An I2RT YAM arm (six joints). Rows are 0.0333 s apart.
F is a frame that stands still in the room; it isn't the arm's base.
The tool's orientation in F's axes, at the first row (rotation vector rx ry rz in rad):
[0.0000, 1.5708, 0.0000]
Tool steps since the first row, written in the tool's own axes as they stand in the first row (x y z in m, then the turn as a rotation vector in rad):
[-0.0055, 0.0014, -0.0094, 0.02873, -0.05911, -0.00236]
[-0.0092, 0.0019, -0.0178, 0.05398, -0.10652, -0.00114]
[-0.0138, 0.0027, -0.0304, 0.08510, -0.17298, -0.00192]
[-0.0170, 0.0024, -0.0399, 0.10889, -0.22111, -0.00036]
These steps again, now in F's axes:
[-0.0094, 0.0014, 0.0055, -0.00236, -0.05911, -0.02873]
[-0.0178, 0.0019, 0.0092, -0.00114, -0.10652, -0.05398]
[-0.0304, 0.0027, 0.0138, -0.00192, -0.17298, -0.08510]
[-0.0399, 0.0024, 0.0170, -0.00036, -0.22111, -0.10889]

